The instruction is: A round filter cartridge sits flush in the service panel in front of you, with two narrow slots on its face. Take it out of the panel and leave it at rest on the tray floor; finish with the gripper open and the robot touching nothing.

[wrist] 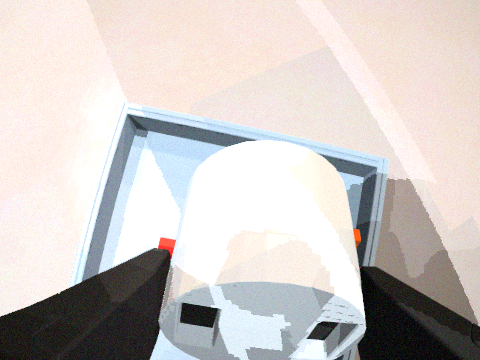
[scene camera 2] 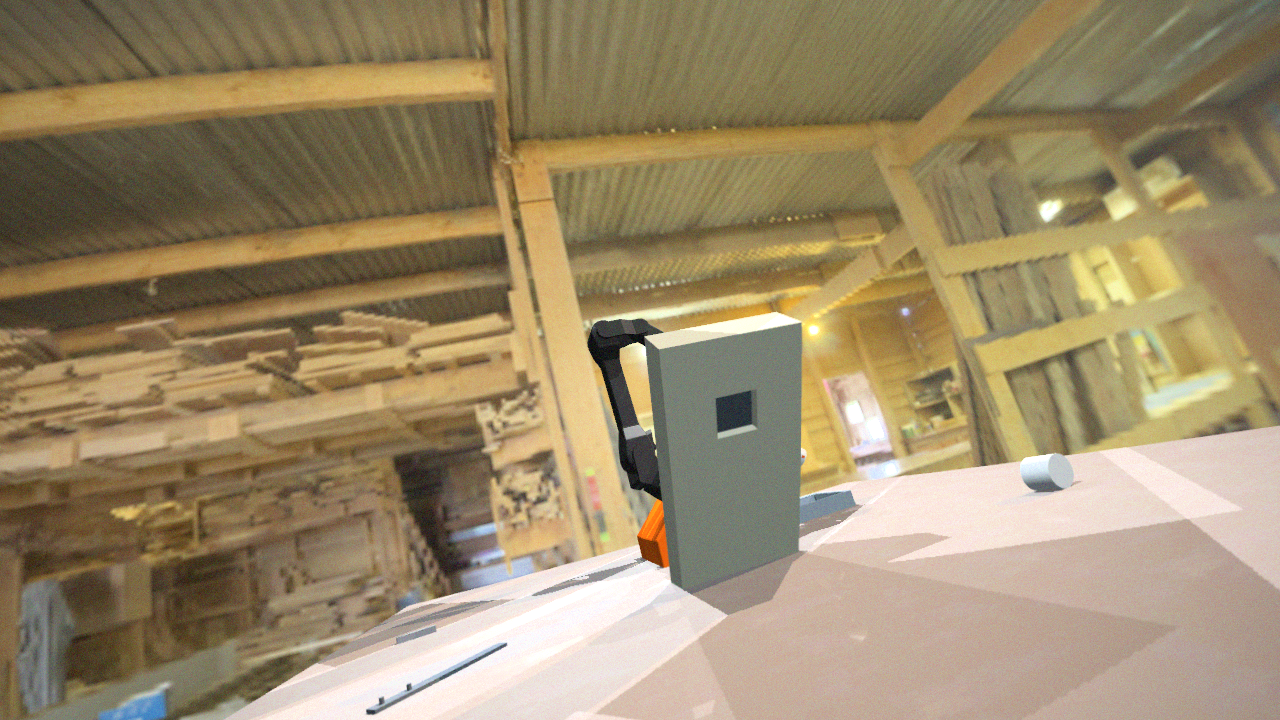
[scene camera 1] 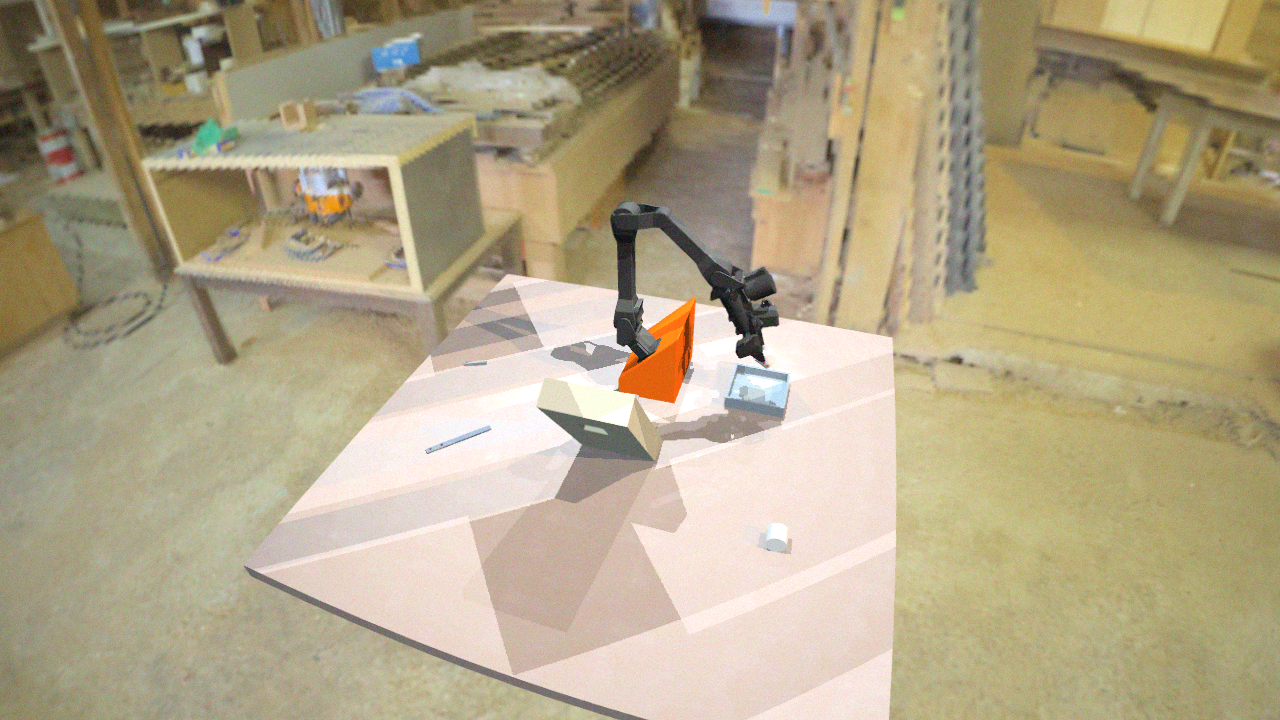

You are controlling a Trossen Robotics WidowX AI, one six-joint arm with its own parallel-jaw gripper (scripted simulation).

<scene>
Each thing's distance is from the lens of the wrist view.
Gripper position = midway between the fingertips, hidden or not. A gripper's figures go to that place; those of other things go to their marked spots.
gripper (wrist: 264,276): 0.10 m
round filter cartridge (wrist: 265,254): 0.07 m
grey tray (wrist: 138,196): 0.23 m
The marked spots on the grey tray and the round filter cartridge are 0.17 m apart.
</scene>
